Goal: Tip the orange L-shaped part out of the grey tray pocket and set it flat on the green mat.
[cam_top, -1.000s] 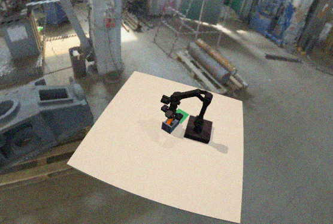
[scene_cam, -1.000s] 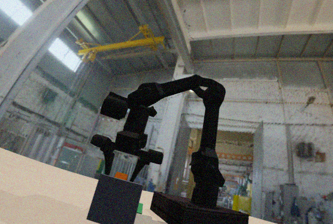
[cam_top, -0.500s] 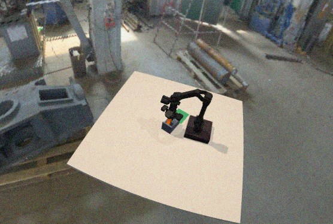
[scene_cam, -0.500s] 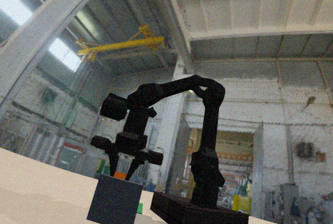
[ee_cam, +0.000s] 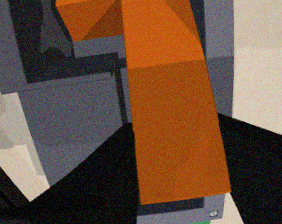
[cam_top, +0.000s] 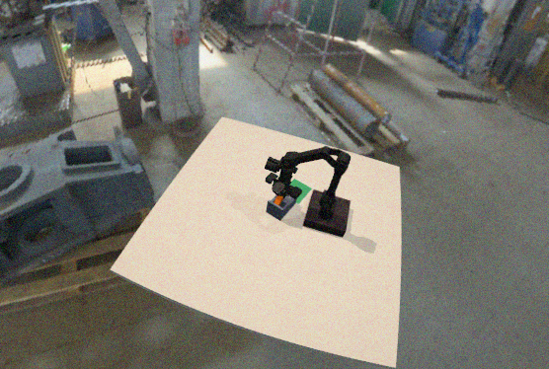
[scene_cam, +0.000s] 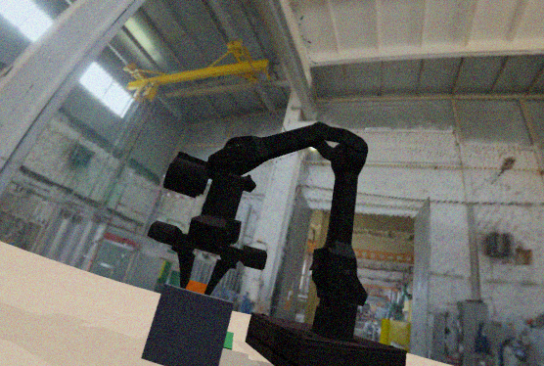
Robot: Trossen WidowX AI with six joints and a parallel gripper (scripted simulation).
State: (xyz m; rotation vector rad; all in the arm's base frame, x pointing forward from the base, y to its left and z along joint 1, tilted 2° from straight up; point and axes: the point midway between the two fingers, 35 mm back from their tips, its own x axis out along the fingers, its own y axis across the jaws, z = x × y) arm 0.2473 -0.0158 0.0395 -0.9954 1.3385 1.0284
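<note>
Right now the green mat is 14 cm to the right of my gripper tip, 8 cm below it and 5 cm behind it. The rest, counted from my gripper tip: orange L-shaped part: 4 cm to the left, 3 cm below, 1 cm behind.
</note>
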